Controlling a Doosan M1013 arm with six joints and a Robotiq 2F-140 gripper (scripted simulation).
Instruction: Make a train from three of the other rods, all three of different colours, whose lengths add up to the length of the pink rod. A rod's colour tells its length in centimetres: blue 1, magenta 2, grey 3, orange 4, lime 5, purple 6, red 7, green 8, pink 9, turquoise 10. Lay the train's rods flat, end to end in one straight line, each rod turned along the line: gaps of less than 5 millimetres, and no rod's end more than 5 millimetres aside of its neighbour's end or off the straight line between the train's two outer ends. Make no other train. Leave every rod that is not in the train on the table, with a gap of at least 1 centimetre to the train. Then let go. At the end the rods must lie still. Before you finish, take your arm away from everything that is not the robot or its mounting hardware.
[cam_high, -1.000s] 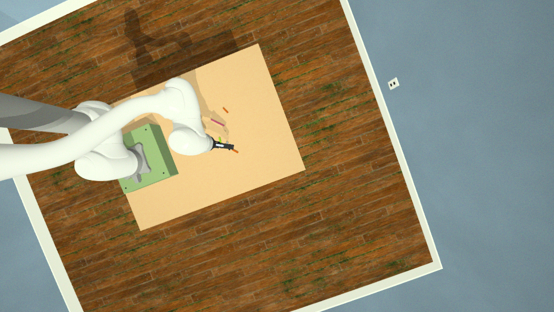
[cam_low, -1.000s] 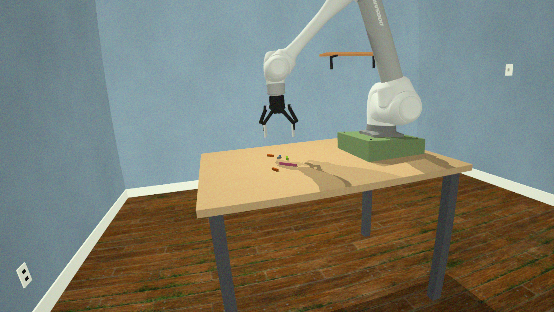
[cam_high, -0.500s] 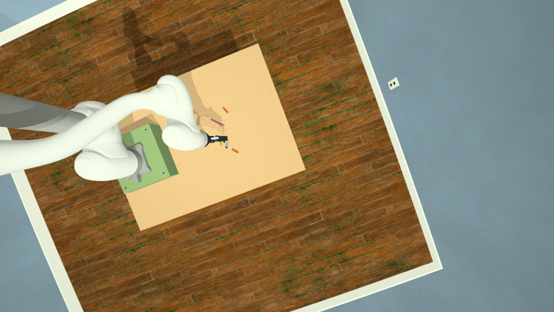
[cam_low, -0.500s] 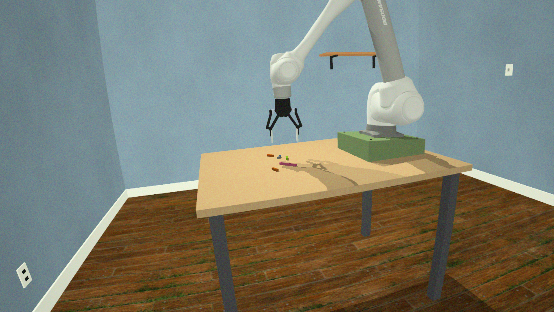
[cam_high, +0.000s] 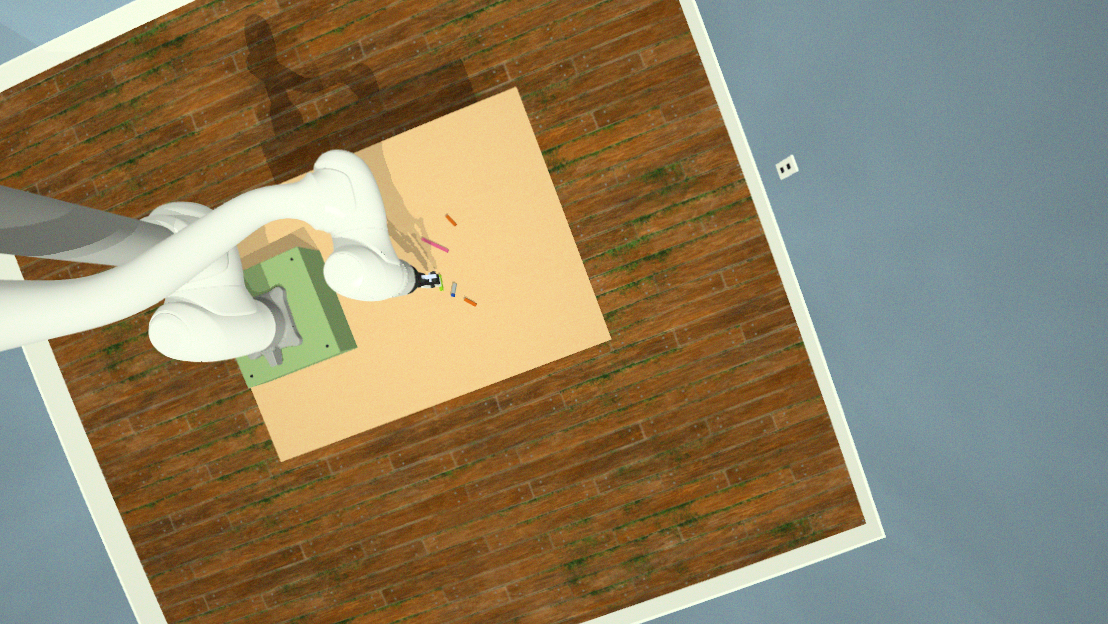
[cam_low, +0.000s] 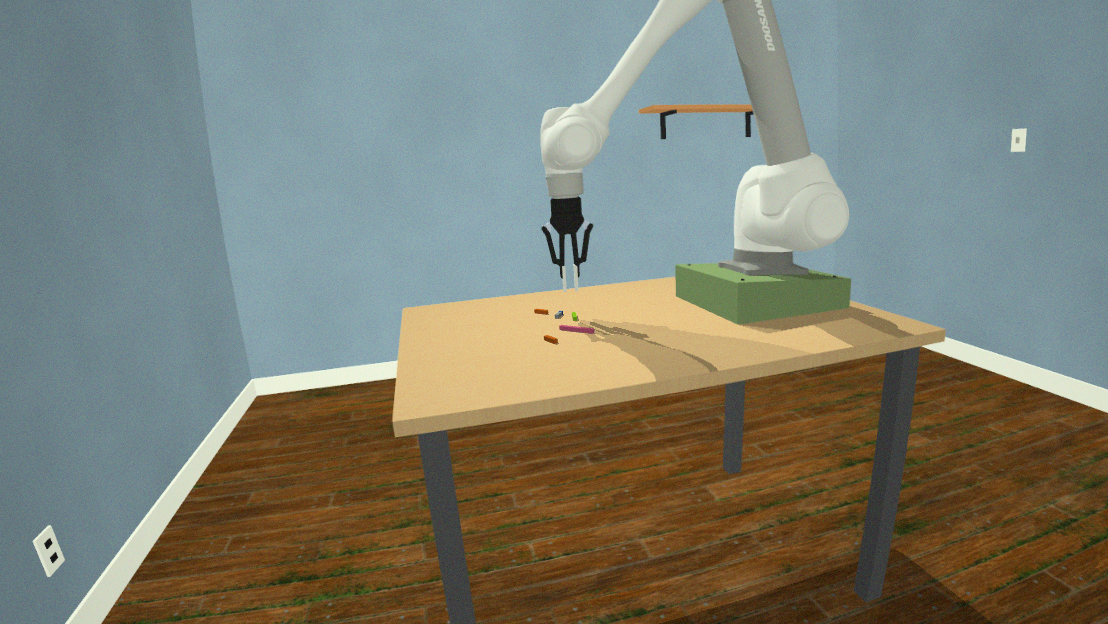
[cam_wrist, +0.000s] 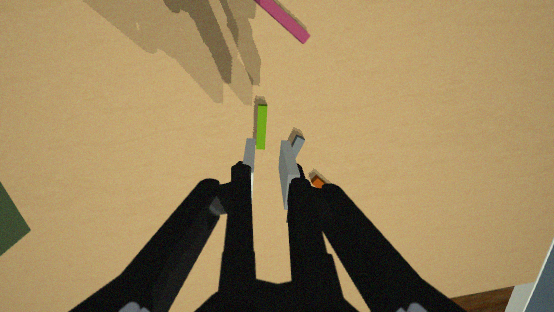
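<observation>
The lime rod is 10 cm below my hand. Round my hand: blue rod: 10 cm below, 4 cm to the right, 2 cm ahead; grey rod: 10 cm below, 3 cm ahead, 2 cm to the right; pink rod: 12 cm to the left, 10 cm below, 2 cm ahead.
</observation>
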